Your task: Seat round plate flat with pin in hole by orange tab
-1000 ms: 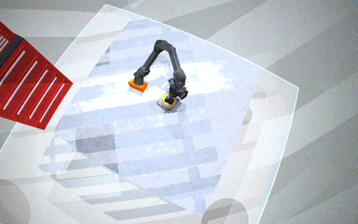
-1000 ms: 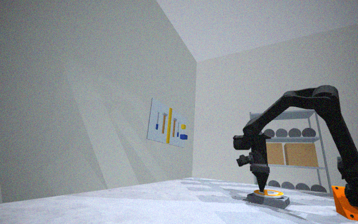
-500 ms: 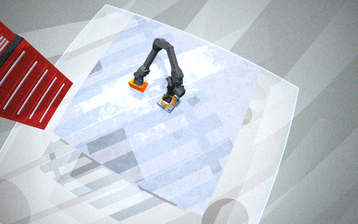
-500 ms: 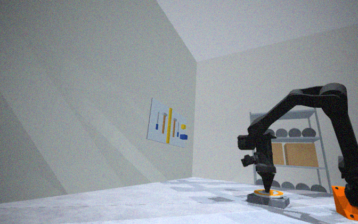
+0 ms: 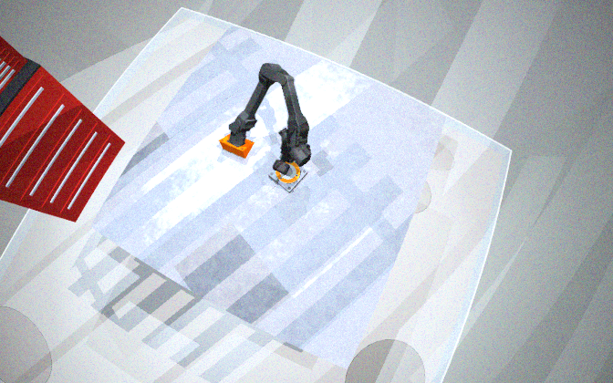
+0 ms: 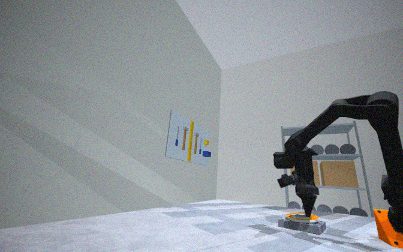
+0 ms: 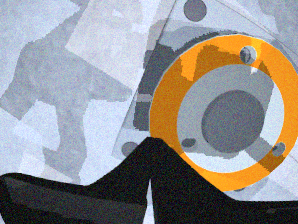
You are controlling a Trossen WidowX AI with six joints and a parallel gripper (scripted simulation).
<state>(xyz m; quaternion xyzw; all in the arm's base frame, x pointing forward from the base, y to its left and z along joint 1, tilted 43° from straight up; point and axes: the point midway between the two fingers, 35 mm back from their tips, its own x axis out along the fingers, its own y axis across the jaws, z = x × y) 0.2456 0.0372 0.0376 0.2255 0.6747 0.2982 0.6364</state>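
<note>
The grey base block is 5 cm to the right of my gripper tip, 2 cm below it and 2 cm ahead of it.
</note>
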